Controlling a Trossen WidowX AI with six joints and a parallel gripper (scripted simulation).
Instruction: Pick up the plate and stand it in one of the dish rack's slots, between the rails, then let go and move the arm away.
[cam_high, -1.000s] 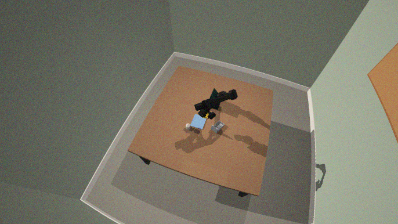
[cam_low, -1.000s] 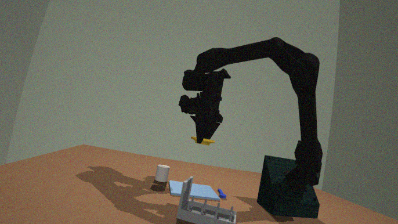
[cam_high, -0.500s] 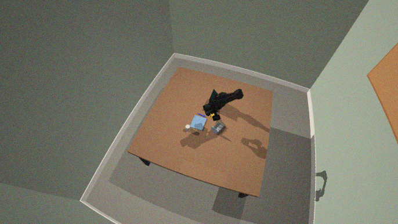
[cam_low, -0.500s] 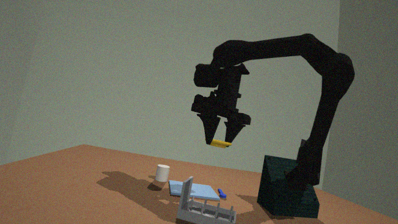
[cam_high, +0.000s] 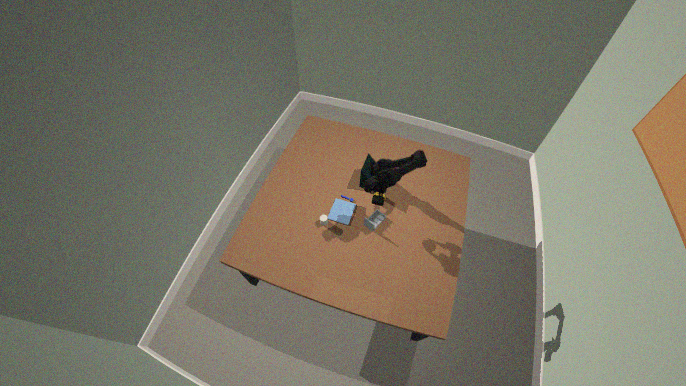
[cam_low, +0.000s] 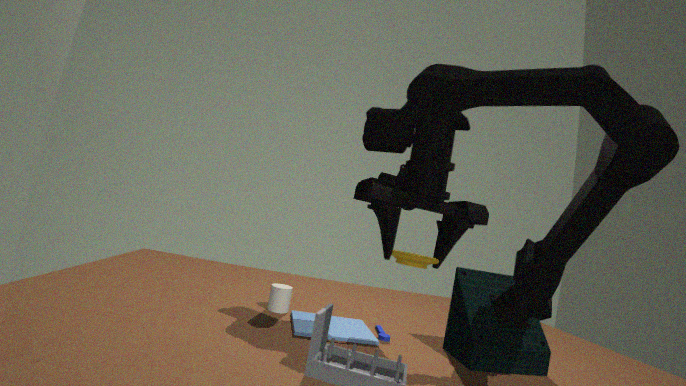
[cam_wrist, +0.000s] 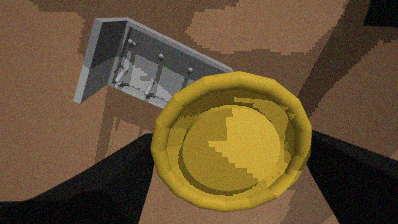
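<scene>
Right now the grey dish rack is 140 mm below my gripper tip, 50 mm ahead of it and 10 mm to the left of it. From my gripper tip the other things lie so: blue spoon 190 mm to the right, 160 mm below, 50 mm behind; light-blue pad 200 mm to the right, 160 mm below, 40 mm ahead; yellow plate 10 mm above.
</scene>
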